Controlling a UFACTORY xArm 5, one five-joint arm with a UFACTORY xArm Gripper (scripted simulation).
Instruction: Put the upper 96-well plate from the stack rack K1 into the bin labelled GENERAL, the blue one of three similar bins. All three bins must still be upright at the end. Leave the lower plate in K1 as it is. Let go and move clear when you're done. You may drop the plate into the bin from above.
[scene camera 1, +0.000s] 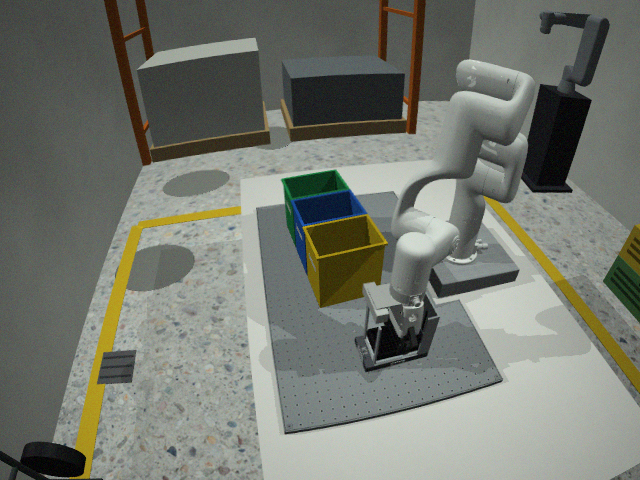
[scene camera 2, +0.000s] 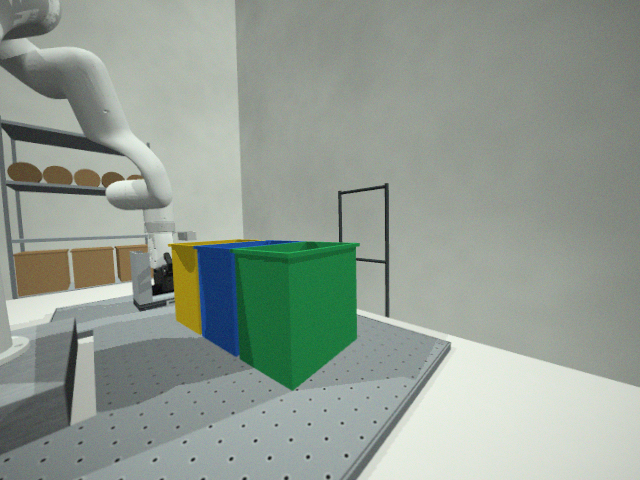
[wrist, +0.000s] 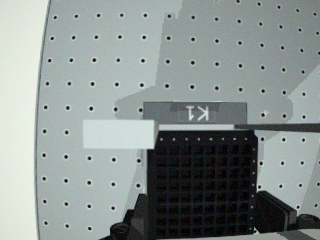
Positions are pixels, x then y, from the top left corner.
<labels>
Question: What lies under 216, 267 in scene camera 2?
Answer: A blue bin.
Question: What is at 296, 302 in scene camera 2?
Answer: A green bin.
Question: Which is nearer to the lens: the black 96-well plate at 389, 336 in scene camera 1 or the green bin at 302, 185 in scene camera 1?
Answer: The black 96-well plate.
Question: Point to a yellow bin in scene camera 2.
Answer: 185, 262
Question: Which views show the yellow bin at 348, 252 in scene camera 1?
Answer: Scene camera 1 and scene camera 2 only.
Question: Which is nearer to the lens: the yellow bin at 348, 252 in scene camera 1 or the blue bin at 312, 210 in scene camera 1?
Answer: The yellow bin.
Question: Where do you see the gripper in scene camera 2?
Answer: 164, 287
</labels>
